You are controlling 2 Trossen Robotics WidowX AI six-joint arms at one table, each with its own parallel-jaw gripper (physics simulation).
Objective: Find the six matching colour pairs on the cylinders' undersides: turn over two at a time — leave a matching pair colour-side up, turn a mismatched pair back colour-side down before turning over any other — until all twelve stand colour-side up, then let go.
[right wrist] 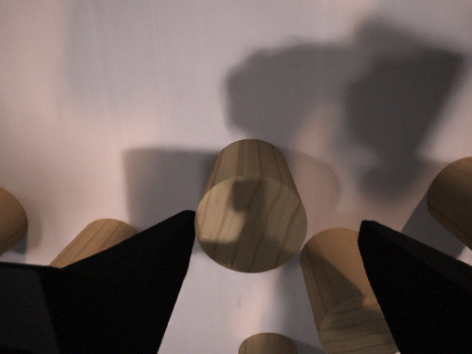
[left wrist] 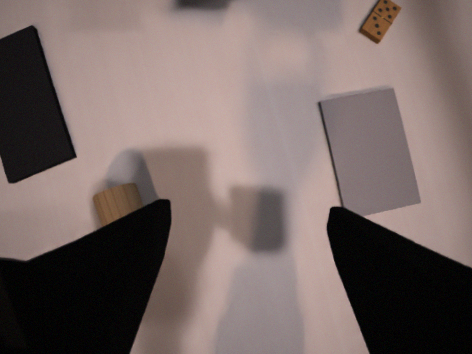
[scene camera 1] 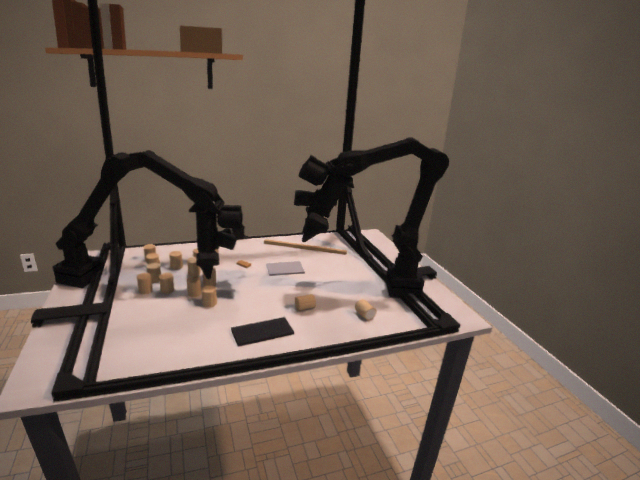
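Pixels of known places: left gripper, fingertip midpoint: (left wrist: 250,214) (scene camera 1: 303,237); right gripper, fingertip midpoint: (right wrist: 276,226) (scene camera 1: 208,273); left arm's base, origin of the base link: (scene camera 1: 405,272); right arm's base, origin of the base link: (scene camera 1: 77,261).
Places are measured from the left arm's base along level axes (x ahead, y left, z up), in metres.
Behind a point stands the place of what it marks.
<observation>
Plain wooden cylinders stand in a group at the left of scene camera 1, among them a front one (scene camera 1: 208,297) @(x 0.584, y 0.167, z -0.031 m) and a left one (scene camera 1: 144,283) @(x 0.788, y 0.123, z -0.028 m); no coloured face shows on them. One cylinder (scene camera 1: 305,302) @(x 0.310, y 0.155, z -0.034 m) (left wrist: 117,201) @(x 0.325, y 0.137, z -0.026 m) lies on its side right of the group. Another cylinder (scene camera 1: 365,309) @(x 0.141, y 0.176, z -0.031 m) lies farther right, its pale grey end showing. My right gripper (scene camera 1: 207,274) @(x 0.616, y 0.050, z -0.021 m) (right wrist: 276,226) @(x 0.616, y 0.050, z -0.021 m) is open and empty, low over the group; an upright cylinder (right wrist: 251,225) @(x 0.615, y 0.039, z -0.015 m) shows between its fingertips in the right wrist view, plain end up. My left gripper (scene camera 1: 308,238) @(x 0.329, y 0.034, z 0.114 m) (left wrist: 250,214) @(x 0.329, y 0.034, z 0.114 m) is open and empty, high above the table.
A black slab (scene camera 1: 262,331) @(x 0.415, y 0.270, z -0.057 m) (left wrist: 35,105) @(x 0.412, y 0.244, z -0.057 m) lies near the front edge. A grey slab (scene camera 1: 285,268) @(x 0.389, y -0.087, z -0.059 m) (left wrist: 371,152) @(x 0.390, y -0.094, z -0.059 m), an orange domino (scene camera 1: 243,263) @(x 0.536, y -0.099, z -0.057 m) (left wrist: 380,21) @(x 0.530, y -0.102, z -0.057 m) and a long wooden stick (scene camera 1: 305,246) @(x 0.330, y -0.266, z -0.054 m) lie farther back. Other cylinders (right wrist: 345,275) @(x 0.631, y 0.088, z -0.027 m) (right wrist: 452,200) @(x 0.589, y 0.128, z -0.047 m) crowd the right gripper.
</observation>
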